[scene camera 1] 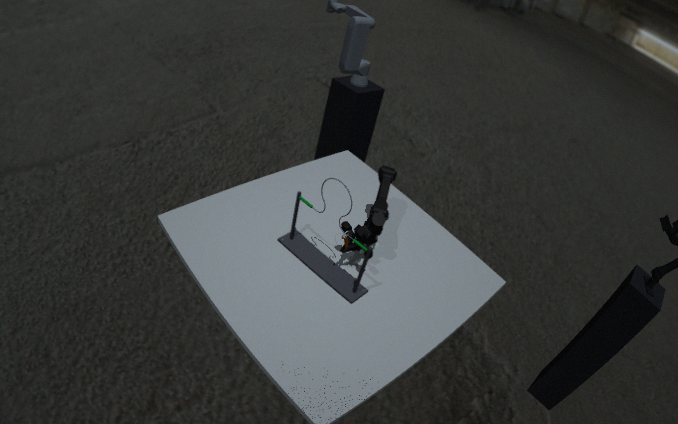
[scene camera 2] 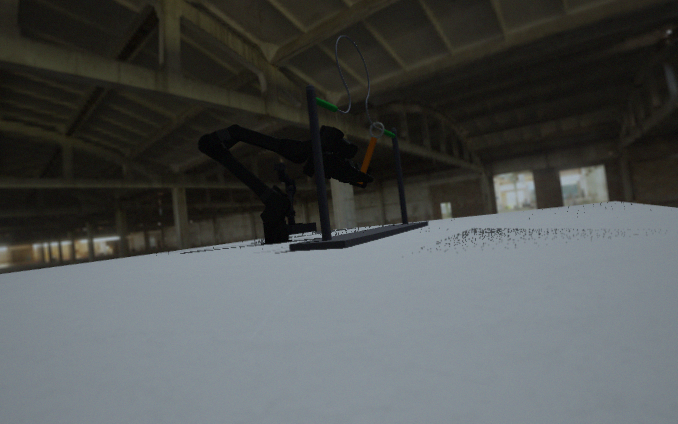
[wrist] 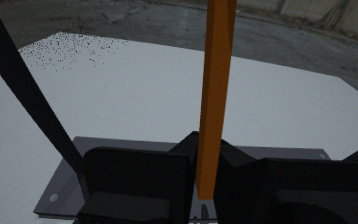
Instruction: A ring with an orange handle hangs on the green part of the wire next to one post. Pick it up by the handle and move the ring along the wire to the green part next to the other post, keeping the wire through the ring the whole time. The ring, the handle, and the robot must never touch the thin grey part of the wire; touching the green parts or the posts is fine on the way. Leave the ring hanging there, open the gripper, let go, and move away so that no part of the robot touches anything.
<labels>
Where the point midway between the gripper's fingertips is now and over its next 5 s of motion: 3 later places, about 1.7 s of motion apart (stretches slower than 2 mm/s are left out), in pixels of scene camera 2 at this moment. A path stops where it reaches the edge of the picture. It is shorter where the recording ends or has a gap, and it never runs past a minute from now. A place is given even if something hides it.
My gripper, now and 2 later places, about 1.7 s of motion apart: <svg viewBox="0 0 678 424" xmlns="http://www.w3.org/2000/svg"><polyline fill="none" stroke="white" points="371,179 381,181 368,179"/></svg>
</labels>
